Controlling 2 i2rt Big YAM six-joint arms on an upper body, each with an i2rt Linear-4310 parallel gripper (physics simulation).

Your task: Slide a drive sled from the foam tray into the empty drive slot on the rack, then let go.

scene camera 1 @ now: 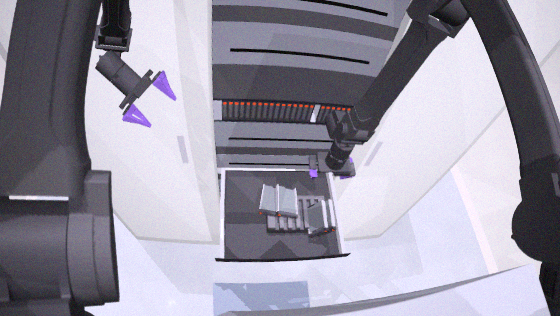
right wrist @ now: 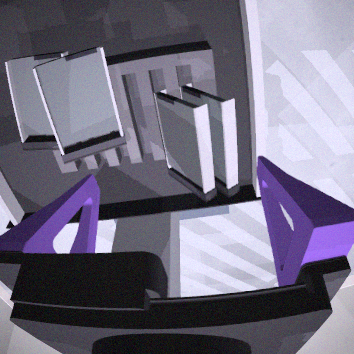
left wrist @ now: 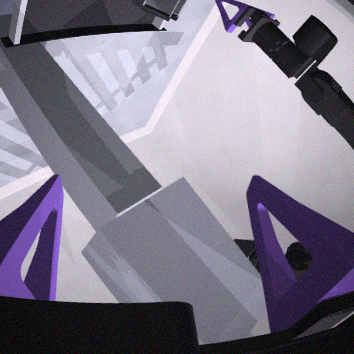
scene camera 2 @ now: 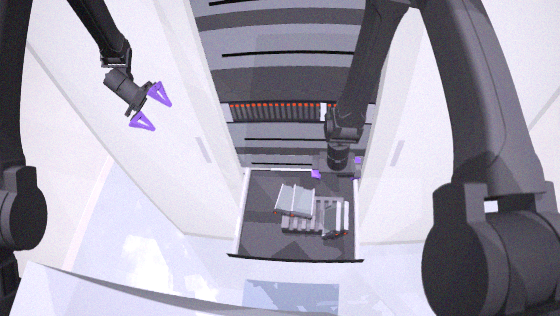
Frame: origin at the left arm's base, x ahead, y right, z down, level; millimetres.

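Seen in the pictures: left gripper, between the fingertips: [scene camera 1: 162, 113] [left wrist: 157, 183] [scene camera 2: 162, 118]; right gripper, between the fingertips: [scene camera 1: 326, 177] [right wrist: 173, 172] [left wrist: 228, 0] [scene camera 2: 335, 178]; right arm's base, origin of its link: [left wrist: 257, 263].
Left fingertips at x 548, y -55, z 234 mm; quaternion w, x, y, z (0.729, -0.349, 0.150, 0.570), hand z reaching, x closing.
Offsets run from my left fingertips to a thing's middle. "*": to the spot under its first point.
Two drive sleds {dx +2, dy +312, dz +430 mm} [scene camera 1: 269, 199] {dx -9, dy +364, dz +419 mm} [scene camera 2: 304, 201] [right wrist: 82, 102] lie tilted and overlapping at the left of the grey slotted foam tray {dx -41, dy +404, dz +465 mm} [scene camera 1: 285, 223] [scene camera 2: 300, 225] [right wrist: 202, 65]. Two more sleds stand near upright at its right; the nearer one {dx -81, dy +468, dz +422 mm} [scene camera 1: 316, 217] [right wrist: 185, 140] leans slightly. A pale gap, the empty drive slot [scene camera 1: 315, 113] [scene camera 2: 323, 112], shows in the rack's row of orange-tipped drives. My right gripper [scene camera 1: 330, 175] [scene camera 2: 335, 176] [right wrist: 173, 172] is open and empty over the drawer's back right. My left gripper [scene camera 1: 163, 113] [scene camera 2: 163, 118] [left wrist: 157, 183] is open and empty, far left of the rack.
The tray sits in a pulled-out dark drawer {* dx -132, dy +216, dz +493 mm} [scene camera 1: 245, 240] [scene camera 2: 260, 245] with pale side walls. White door panels {* dx +136, dy -186, dz +496 mm} [scene camera 1: 150, 175] [scene camera 2: 185, 165] flank the rack. My right forearm [scene camera 1: 395, 75] [scene camera 2: 362, 65] crosses in front of the rack near the slot.
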